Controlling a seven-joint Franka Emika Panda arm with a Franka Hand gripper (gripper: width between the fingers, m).
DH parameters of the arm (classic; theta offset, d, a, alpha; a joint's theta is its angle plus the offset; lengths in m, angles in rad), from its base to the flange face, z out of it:
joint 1: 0 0.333 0 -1.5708
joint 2: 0 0 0 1.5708
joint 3: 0 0.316 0.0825 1.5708
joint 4: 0 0 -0.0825 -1.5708
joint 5: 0 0.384 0 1.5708
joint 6: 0 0 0.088 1.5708
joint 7: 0 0.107 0 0
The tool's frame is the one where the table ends.
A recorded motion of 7 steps. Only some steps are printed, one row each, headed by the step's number.
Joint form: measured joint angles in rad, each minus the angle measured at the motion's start. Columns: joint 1, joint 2, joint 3, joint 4, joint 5, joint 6, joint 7.
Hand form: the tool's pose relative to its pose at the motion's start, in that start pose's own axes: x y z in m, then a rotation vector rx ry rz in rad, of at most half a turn. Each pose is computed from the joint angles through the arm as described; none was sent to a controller.
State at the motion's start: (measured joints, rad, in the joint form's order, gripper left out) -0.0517 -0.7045 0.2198 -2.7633 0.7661 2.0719 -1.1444
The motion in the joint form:
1: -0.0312 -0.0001 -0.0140 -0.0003 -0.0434 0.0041 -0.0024
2: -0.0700 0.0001 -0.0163 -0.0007 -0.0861 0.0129 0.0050
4: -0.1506 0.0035 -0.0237 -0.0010 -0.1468 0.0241 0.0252
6: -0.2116 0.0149 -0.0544 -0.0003 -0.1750 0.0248 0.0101
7: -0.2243 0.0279 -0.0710 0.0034 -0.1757 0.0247 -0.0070
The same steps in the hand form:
1: -0.0091 0.0116 -0.0082 -0.0317 -0.0148 0.0136
2: -0.0182 0.0228 -0.0156 -0.0701 -0.0346 0.0365
4: -0.0380 0.0441 -0.0307 -0.1301 -0.0561 0.1061
6: -0.0592 0.0627 -0.0444 -0.1535 -0.0484 0.1583
7: -0.0656 0.0695 -0.0476 -0.1503 -0.0388 0.1675

